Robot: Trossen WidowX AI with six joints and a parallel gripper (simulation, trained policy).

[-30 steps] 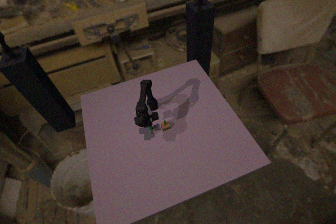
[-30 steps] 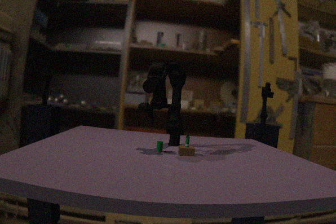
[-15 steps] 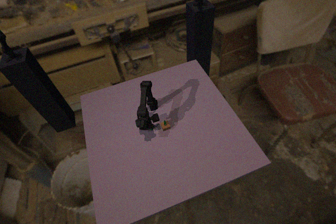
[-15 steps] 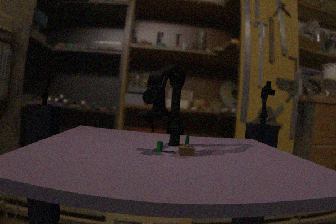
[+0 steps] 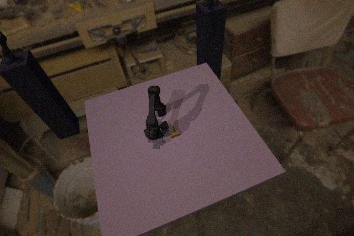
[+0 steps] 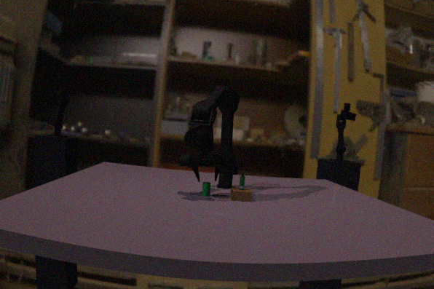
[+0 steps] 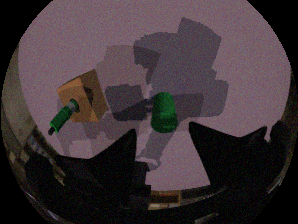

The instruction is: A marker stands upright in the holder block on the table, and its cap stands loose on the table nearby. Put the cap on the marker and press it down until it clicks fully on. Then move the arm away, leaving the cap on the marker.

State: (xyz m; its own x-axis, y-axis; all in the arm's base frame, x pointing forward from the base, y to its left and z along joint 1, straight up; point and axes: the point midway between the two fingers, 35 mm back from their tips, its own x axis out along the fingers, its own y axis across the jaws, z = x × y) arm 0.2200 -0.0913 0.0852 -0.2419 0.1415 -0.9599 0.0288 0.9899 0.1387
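My gripper tip is 30 mm above the green cap. The rest, counted from my gripper tip: tan holder block 30 mm ahead, 120 mm to the left, 30 mm below.
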